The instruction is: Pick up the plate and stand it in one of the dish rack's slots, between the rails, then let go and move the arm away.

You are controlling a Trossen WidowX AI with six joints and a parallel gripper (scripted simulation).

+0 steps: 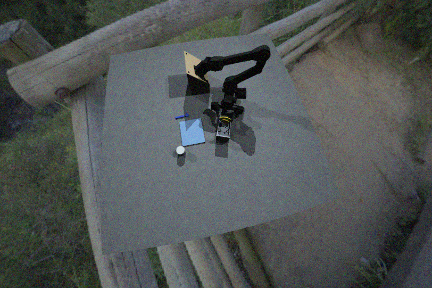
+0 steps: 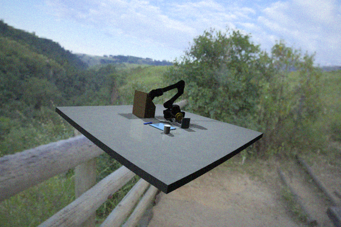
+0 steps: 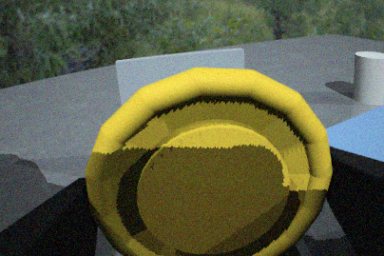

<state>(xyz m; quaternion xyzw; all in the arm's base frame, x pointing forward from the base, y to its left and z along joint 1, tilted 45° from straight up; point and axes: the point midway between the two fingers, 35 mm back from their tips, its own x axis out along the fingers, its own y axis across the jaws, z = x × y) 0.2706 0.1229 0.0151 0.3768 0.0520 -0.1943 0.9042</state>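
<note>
Right now the yellow plate is 10 mm behind my gripper tip. Round my gripper tip: blue spoon 110 mm behind, 230 mm to the right, 50 mm below; dish rack 30 mm ahead, 10 mm to the right, 30 mm below; light blue mat 190 mm to the right, 50 mm below.
</note>
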